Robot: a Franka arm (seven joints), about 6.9 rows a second.
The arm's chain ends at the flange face. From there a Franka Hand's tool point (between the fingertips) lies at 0.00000 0.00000 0.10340 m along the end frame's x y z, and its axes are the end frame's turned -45 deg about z.
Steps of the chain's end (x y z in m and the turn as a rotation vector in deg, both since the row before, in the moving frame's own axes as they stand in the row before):
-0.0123 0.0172 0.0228 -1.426 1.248 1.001
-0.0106 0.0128 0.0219 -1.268 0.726 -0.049
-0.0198 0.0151 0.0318 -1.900 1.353 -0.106
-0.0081 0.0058 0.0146 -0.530 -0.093 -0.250
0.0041 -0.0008 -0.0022 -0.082 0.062 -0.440
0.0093 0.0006 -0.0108 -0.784 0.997 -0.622
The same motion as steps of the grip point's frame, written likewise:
-0.0211 0.0069 0.0227 -1.891 -0.126 1.001
-0.0172 0.0041 0.0219 -1.410 -0.383 -0.049
-0.0254 0.0008 0.0317 -2.300 -0.387 -0.106
-0.0106 -0.0011 0.0146 -0.309 -0.441 -0.250
0.0034 0.0025 -0.0022 -0.102 -0.014 -0.440
0.0064 0.0093 -0.0108 -1.259 0.151 -0.622

